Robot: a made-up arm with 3 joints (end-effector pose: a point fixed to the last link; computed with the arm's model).
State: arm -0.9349 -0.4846 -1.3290
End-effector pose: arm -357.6 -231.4 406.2 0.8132 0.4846 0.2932 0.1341
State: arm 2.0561 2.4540 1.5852
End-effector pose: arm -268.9 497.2 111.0 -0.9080 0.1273 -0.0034 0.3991
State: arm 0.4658 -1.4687 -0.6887
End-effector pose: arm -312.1 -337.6 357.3 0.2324 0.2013 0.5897 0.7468
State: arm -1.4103 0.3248 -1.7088
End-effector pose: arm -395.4 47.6 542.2 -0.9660 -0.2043 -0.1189 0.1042
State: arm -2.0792 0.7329 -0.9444
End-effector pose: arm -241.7 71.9 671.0 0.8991 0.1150 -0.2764 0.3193
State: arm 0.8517 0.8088 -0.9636
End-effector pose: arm -24.0 256.8 120.3 -0.4282 0.4553 -0.7757 0.0874
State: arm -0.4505 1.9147 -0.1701
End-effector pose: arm -256.0 372.0 467.3 0.7041 -0.6872 -0.1739 0.0408
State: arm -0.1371 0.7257 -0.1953
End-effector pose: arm -385.9 119.5 115.2 0.7618 -0.4891 0.2708 0.3272
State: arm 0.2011 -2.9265 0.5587
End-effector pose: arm -360.5 85.7 804.7 -0.4878 0.2903 0.5939 0.5701
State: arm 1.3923 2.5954 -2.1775
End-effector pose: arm -497.0 150.9 368.0 0.4391 0.3203 -0.5056 0.6701
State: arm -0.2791 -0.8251 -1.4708
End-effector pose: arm -328.7 -260.5 258.5 0.6520 0.5218 0.4841 0.2612
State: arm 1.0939 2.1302 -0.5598
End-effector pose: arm -224.3 363.0 422.4 -0.3841 0.5590 -0.3425 0.6501
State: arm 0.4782 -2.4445 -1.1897
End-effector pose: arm -330.5 -211.7 589.7 0.0934 0.6132 0.2059 0.7569
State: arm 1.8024 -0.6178 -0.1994
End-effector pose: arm 98.4 -197.9 10.8 -0.0617 -0.7109 0.5971 0.3666
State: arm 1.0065 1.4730 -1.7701
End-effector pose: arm -179.5 371.7 373.2 -0.0644 0.3055 -0.8572 0.4095
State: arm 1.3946 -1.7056 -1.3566
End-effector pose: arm -239.3 -263.7 117.8 0.1975 0.1196 0.5047 0.8318
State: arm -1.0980 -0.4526 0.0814
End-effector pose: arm -284.8 -364.9 563.0 0.6318 0.2086 0.2791 0.6924
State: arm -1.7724 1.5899 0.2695
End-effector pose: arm -247.1 304.8 674.7 0.4530 -0.2676 -0.5337 0.6621
